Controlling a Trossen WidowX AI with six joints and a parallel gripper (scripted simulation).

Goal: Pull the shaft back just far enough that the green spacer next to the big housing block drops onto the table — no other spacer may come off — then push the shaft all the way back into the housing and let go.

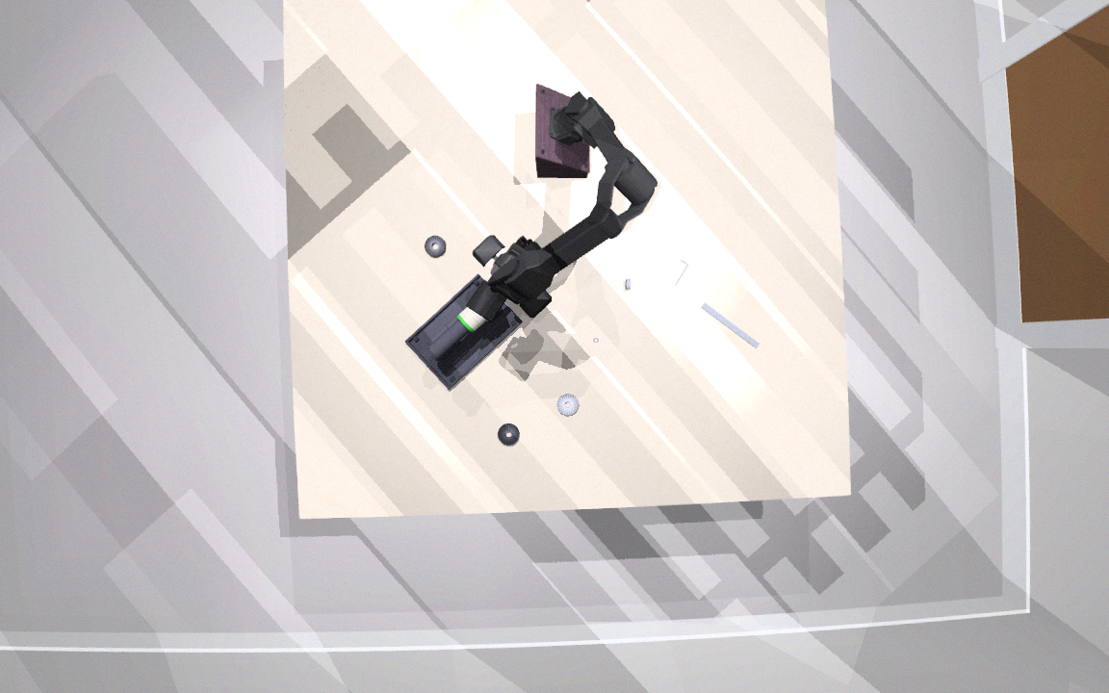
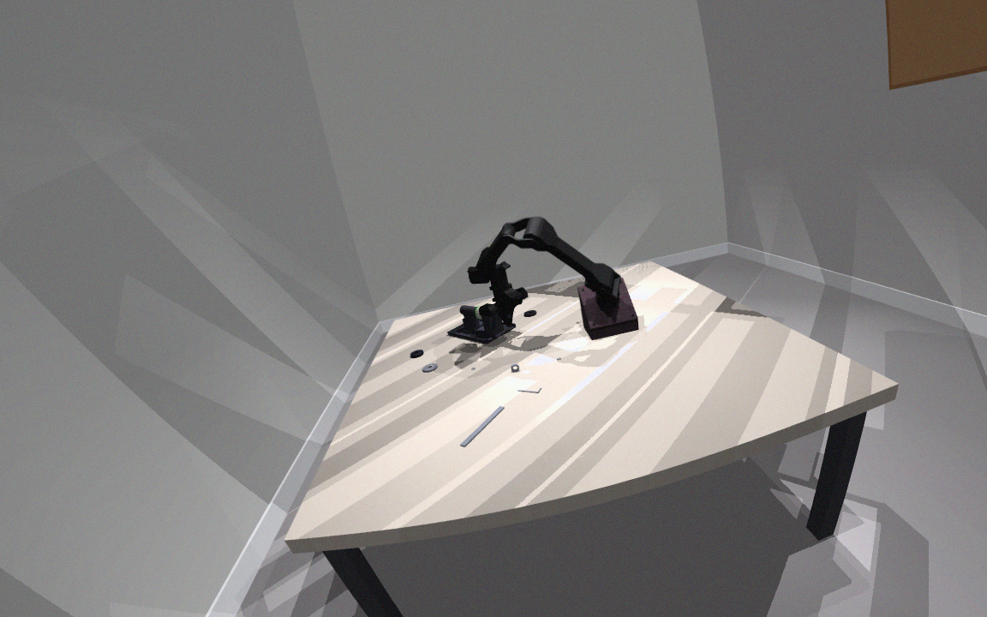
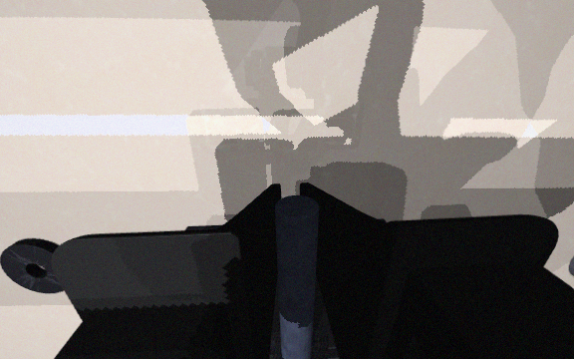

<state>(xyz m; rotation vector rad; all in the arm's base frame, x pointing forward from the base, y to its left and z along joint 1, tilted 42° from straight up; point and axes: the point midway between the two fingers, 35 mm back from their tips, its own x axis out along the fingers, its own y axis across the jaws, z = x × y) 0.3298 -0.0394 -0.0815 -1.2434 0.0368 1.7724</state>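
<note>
Now: the grey shaft 5 cm ahead of my gripper tip, 4 cm to the right of it and 3 cm above it. The rest, counted from my gripper tip: green spacer: 10 cm ahead, 10 cm to the right, 3 cm above; grey metal bar: 7 cm ahead, 50 cm to the left, 4 cm below; white spacer: 8 cm ahead, 8 cm to the right, 3 cm above.
</note>
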